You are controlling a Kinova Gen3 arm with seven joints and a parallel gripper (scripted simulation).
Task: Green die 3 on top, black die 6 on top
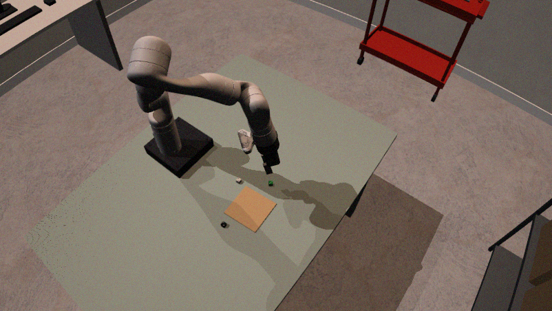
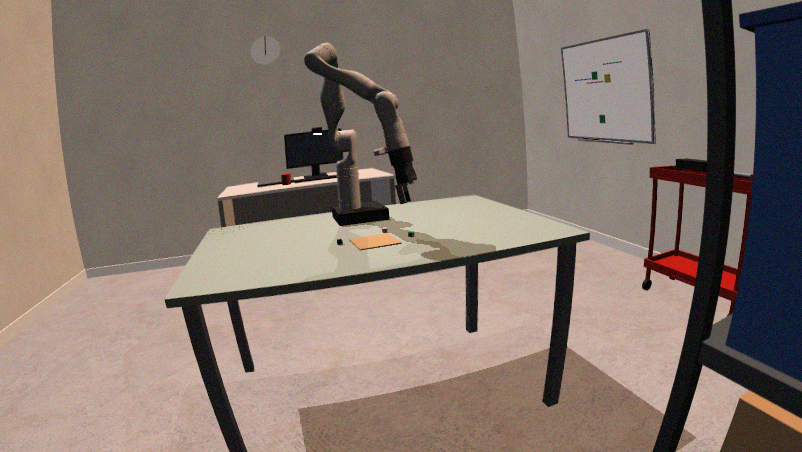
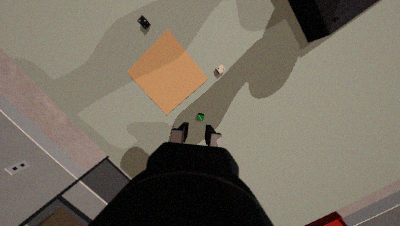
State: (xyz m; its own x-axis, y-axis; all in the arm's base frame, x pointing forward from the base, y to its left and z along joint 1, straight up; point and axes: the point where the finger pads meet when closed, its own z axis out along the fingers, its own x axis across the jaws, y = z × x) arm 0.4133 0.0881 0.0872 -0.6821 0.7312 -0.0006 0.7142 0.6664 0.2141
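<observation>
My hand is 10 mm short of the green die, 10 mm to the right of it and 130 mm above it. The rest, counted from my hand: white die: 100 mm behind, 40 mm to the right, 130 mm below; then black die: 40 mm behind, 230 mm to the right, 130 mm below; then orange mat: 120 mm to the right, 130 mm below.
</observation>
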